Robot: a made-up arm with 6 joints.
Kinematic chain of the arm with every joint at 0, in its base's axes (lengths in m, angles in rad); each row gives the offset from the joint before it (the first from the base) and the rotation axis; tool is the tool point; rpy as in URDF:
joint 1: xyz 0.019 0 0.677 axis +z
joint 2: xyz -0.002 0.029 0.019 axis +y
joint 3: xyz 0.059 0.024 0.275 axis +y
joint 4: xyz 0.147 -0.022 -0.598 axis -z
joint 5: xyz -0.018 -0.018 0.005 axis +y
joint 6: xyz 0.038 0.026 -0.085 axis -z
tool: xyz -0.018 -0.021 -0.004 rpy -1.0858 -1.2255 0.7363
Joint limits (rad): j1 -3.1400..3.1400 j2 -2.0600..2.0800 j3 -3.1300..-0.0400 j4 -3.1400..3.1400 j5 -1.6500..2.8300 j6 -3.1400..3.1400
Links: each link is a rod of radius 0.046 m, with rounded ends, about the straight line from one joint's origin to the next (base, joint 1, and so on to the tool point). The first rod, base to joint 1, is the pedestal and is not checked.
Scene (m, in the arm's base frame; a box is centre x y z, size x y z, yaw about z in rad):
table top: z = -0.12
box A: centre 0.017 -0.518 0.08 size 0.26 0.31 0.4 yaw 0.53
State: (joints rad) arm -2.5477 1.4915 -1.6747 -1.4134 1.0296 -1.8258
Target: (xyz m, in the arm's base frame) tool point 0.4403 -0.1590 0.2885
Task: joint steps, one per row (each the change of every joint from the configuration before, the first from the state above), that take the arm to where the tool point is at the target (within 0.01 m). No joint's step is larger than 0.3 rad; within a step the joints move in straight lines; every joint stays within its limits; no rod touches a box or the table.
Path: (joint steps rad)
1: 0.1360 -0.0134 0.2580 0.1922 -0.1253 0.0628
2: 0.1360 -0.0134 0.2580 0.1921 -0.1253 0.0628
3: 0.1360 -0.0133 0.2580 0.1922 -0.1253 0.0628
4: 0.1361 -0.0134 0.2580 0.1921 -0.1253 0.0628
5: 0.2652 -0.1846 0.0129 -0.1239 0.0001 -0.0580
6: 0.2652 -0.1846 0.0129 -0.1240 0.0001 -0.0581
7: 0.2653 -0.1846 0.0128 -0.1240 0.0001 -0.0580
8: 0.2652 -0.1846 0.0129 -0.1240 0.0001 -0.0580
9: 0.2653 -0.1847 0.0129 -0.1239 0.0001 -0.0581
10: 0.2652 -0.1846 0.0129 -0.1240 0.0001 -0.0580

